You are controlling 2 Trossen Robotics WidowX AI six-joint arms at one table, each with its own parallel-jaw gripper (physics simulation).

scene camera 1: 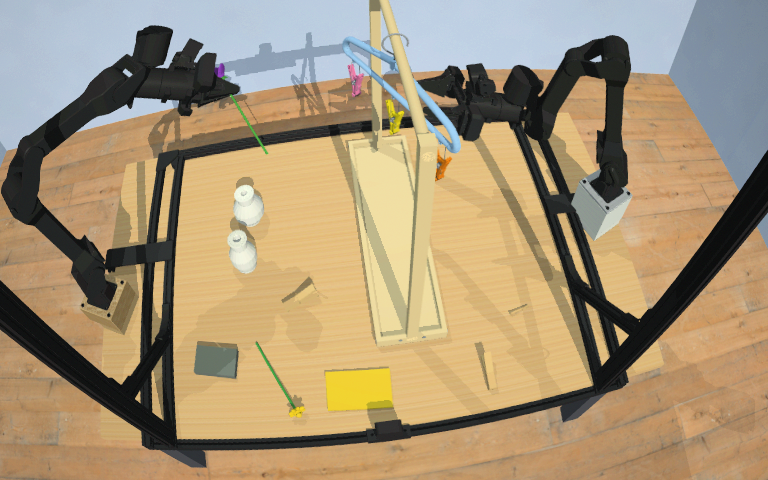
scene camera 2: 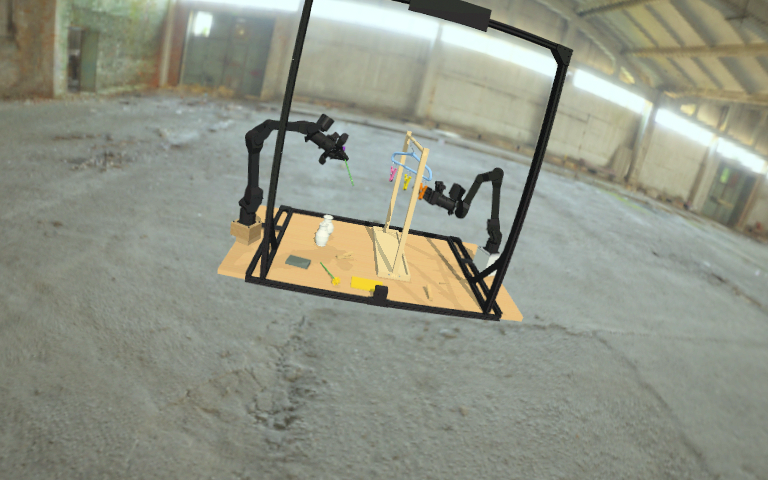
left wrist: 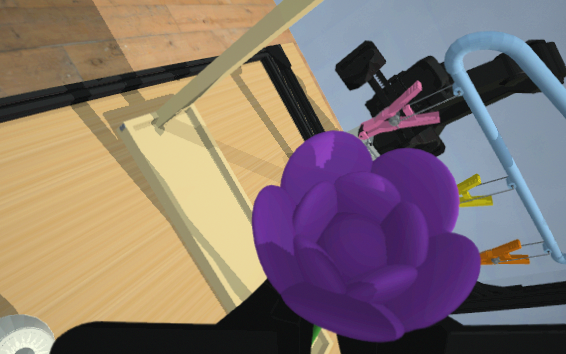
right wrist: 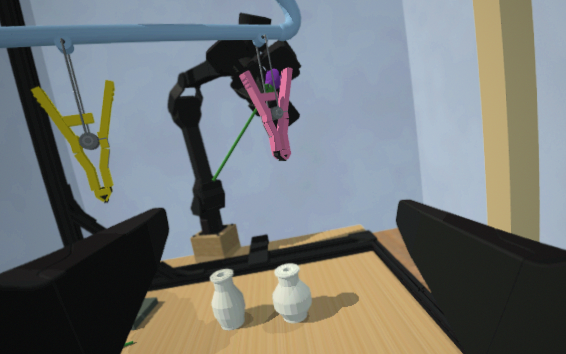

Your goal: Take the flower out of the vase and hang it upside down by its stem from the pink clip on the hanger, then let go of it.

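Frame: origin at the left arm's base, x right, y ahead, z up, level; centimetres.
Where they show: left gripper, between the fingertips: (scene camera 1: 238,90) (scene camera 2: 348,159); right gripper, between the fingertips: (right wrist: 284,215); left arm's base, origin of its link: (scene camera 1: 102,294) (scene camera 2: 246,222) (right wrist: 213,230); right arm's base, origin of its link: (scene camera 1: 606,188) (scene camera 2: 491,250) (left wrist: 380,145).
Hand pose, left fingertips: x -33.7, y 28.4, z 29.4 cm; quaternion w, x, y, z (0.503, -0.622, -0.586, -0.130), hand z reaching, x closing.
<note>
Each offset is from my left fingertips to the centre of the thing. "pt": to the spot under its first point.
My left gripper (scene camera 1: 234,90) (scene camera 2: 346,157) is shut on the purple flower's stem and holds it high beyond the table's back edge. The purple flower @(dx +2.9, dy +1.2, dz -2.3 cm) (scene camera 1: 219,70) (scene camera 2: 343,149) (left wrist: 355,240) (right wrist: 272,78) has its bloom up by the fingers, and its green stem slants down toward the hanger side. The bloom hides the fingertips in the left wrist view. The pink clip @(pt dx -7.7, dy +19.5, dz -2.1 cm) (scene camera 1: 355,80) (scene camera 2: 392,173) (left wrist: 400,117) (right wrist: 282,139) hangs from the blue hanger @(dx +0.5, dy +28.4, dz +2.3 cm) (scene camera 1: 436,114) (left wrist: 484,120) (right wrist: 150,33), apart from the flower. My right gripper (scene camera 1: 426,100) (right wrist: 284,215) is open and empty beside the hanger.
Two white vases @(dx +2.6, dy -3.1, dz -32.5 cm) (scene camera 1: 248,208) @(dx +14.0, dy +0.0, dz -32.2 cm) (scene camera 1: 242,254) (right wrist: 292,297) (right wrist: 228,302) stand left of the wooden rack @(dx -0.3, dy +28.0, dz -10.1 cm) (scene camera 1: 423,226). Yellow @(pt dx +0.5, dy +28.3, dz -2.1 cm) (scene camera 1: 394,117) and orange @(pt dx +9.8, dy +37.7, dz -1.5 cm) (scene camera 1: 443,166) clips hang along the hanger. A yellow flower @(pt dx +43.2, dy +19.9, dz -34.8 cm) (scene camera 1: 296,412), a grey block @(dx +37.5, dy +0.9, dz -36.4 cm) (scene camera 1: 215,360) and a yellow sheet @(dx +35.1, dy +29.6, dz -36.8 cm) (scene camera 1: 359,388) lie in front.
</note>
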